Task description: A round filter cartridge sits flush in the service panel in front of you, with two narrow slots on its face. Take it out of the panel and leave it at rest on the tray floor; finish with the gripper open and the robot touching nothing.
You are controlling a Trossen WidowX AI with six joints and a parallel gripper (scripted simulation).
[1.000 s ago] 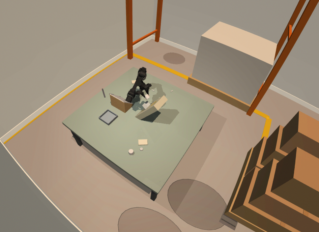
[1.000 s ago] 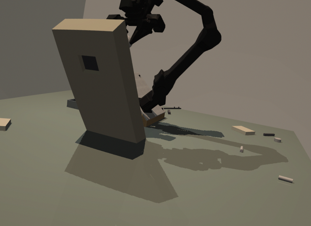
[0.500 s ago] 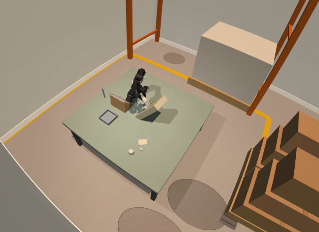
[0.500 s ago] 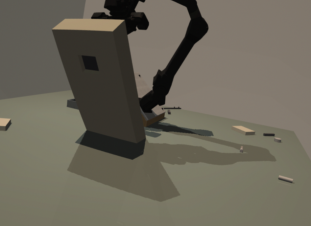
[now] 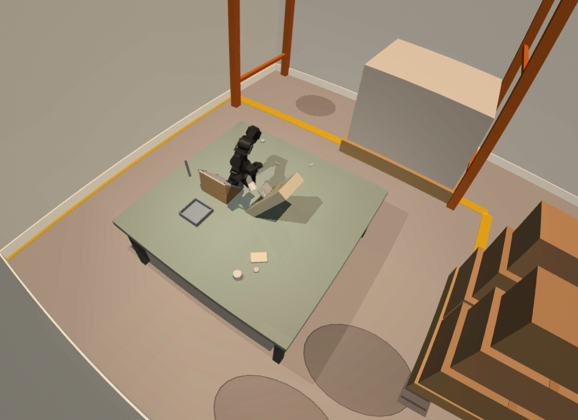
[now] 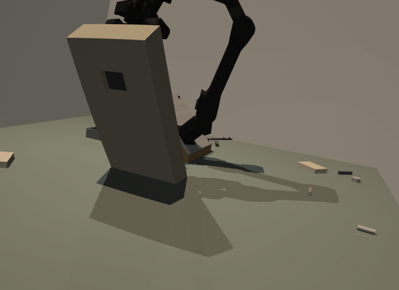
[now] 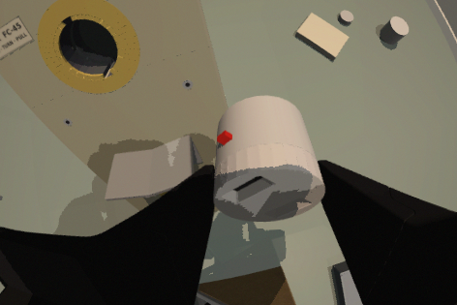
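Now: the grey tray 270 mm behind my gripper tip, 220 mm to the right of it and 270 mm below it. From my gripper tip the other things lie so: tan service panel (70 mm ahead, 110 mm to the left, 110 mm below); then grey ledge (10 mm ahead, 100 mm to the left, 130 mm below).
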